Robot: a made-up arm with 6 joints.
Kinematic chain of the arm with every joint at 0, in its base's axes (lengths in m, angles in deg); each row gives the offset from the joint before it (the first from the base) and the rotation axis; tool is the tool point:
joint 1: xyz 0 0 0.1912 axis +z
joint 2: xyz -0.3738 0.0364 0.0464 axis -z
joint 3: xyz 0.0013 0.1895 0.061 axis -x
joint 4: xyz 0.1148 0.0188 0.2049 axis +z
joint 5: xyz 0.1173 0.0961 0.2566 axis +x
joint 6: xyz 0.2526 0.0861 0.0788 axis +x
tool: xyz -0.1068 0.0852 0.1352
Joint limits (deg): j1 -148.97..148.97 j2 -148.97..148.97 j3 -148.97..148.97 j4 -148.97..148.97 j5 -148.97..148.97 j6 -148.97..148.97
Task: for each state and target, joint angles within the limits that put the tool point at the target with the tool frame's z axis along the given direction. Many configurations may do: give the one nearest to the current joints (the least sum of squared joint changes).
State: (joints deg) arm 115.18 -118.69 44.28 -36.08 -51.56 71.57
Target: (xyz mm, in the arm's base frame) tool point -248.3 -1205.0 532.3 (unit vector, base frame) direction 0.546 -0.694 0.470
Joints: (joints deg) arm 93.07 -103.23 73.59 -56.32 -59.21 82.51
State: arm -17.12 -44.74 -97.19 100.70 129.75 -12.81
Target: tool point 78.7 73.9 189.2 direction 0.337 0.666 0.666
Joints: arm -31.89 -70.70 -136.90 108.71 125.42 8.72
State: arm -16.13 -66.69 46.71 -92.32 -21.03 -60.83
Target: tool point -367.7 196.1 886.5 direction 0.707 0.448 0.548
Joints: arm 3.94 -64.31 32.43 -136.24 -31.26 -47.24
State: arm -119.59 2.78 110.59 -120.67 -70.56 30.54
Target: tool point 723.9 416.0 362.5 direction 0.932 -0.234 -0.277
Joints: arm -73.19 -23.59 109.82 -84.78 -84.43 32.66
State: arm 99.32 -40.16 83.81 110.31 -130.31 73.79
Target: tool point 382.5 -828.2 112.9 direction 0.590 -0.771 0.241
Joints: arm 146.05 -21.74 89.30 107.51 -127.66 76.82
